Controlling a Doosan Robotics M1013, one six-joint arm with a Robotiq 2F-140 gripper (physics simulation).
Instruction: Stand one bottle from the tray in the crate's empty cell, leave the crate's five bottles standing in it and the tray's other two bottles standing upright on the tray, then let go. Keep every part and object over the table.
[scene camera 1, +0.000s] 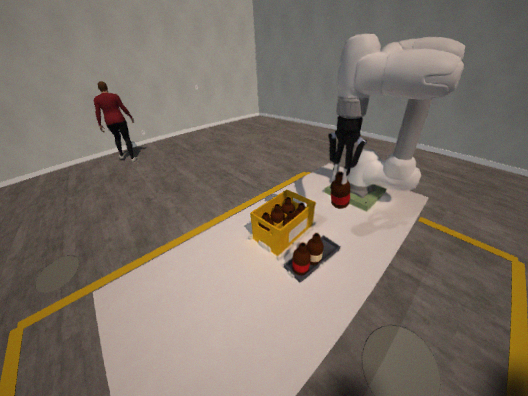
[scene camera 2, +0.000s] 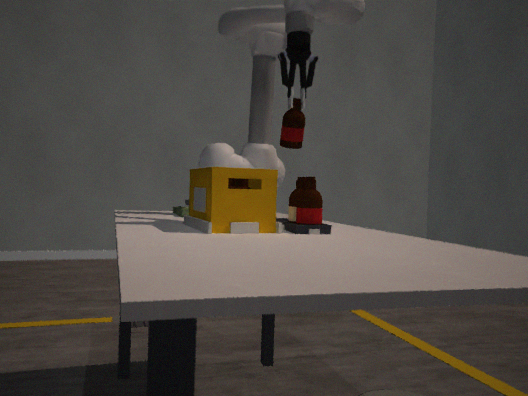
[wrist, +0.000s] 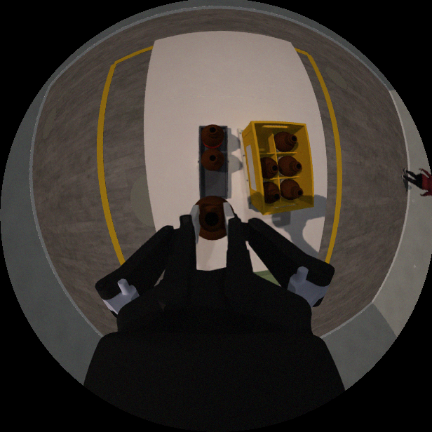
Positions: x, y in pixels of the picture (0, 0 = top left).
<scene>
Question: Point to my gripper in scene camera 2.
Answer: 296, 108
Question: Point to a red-labelled bottle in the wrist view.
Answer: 211, 214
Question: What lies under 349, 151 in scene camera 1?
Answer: My gripper.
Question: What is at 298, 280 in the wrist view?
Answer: My gripper.
</scene>
